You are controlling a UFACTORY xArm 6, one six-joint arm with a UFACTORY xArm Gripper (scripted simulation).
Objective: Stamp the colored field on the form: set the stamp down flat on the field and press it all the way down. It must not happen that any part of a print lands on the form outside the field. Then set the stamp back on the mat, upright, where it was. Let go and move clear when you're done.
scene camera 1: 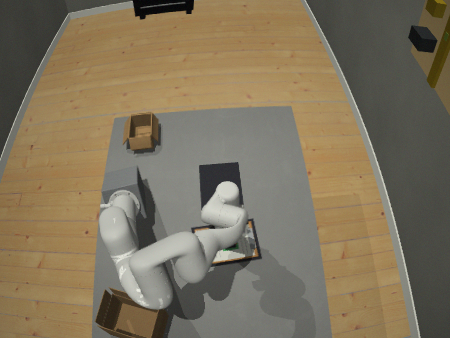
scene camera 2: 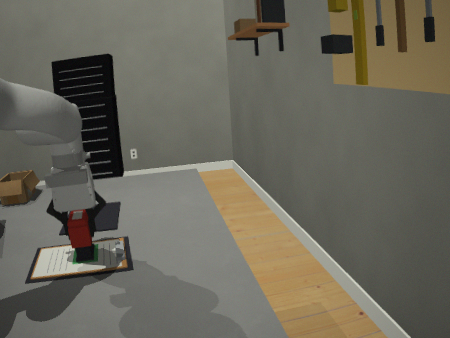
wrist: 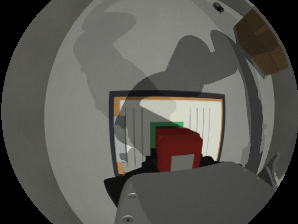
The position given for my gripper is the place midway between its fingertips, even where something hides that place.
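Wrist view: my gripper [wrist: 171, 156], a red stamp [wrist: 177, 149] and a clipboard with form [wrist: 136, 113]. Scene camera 1: the clipboard with form [scene camera 1: 247, 248] and a dark mat [scene camera 1: 211, 175]. Scene camera 2: the clipboard with form [scene camera 2: 51, 263].
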